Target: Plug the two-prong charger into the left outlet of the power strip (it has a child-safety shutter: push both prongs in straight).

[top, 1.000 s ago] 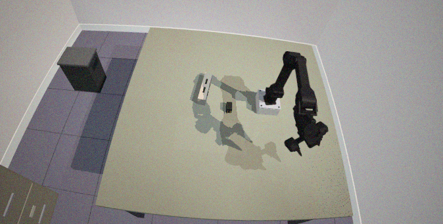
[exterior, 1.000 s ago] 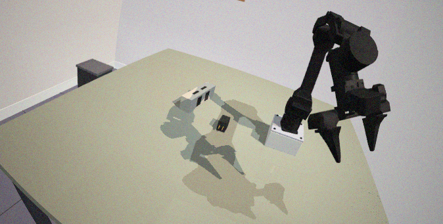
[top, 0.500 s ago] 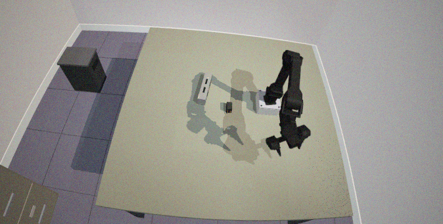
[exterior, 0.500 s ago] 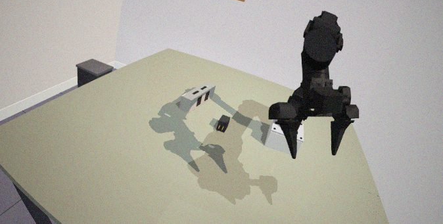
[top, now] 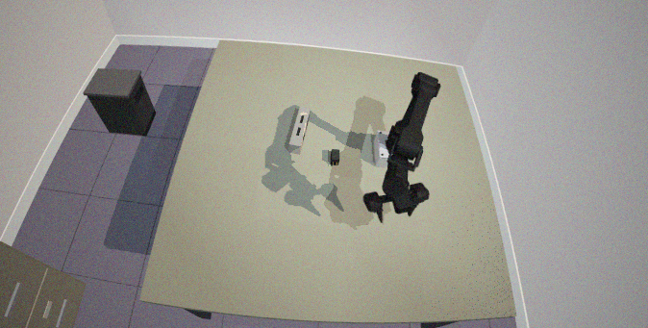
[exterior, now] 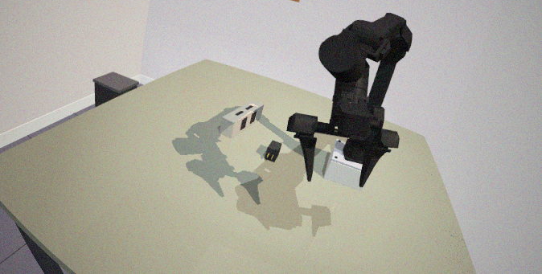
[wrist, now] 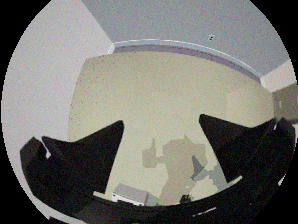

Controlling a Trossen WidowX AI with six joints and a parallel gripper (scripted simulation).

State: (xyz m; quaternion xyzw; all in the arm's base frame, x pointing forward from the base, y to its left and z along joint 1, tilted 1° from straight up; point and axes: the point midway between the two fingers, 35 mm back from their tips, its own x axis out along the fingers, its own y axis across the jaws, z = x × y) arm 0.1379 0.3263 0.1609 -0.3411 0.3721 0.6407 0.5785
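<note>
Right now my gripper tip is 33 cm to the left of the dark charger, 18 cm above it and 10 cm short of it.
</note>
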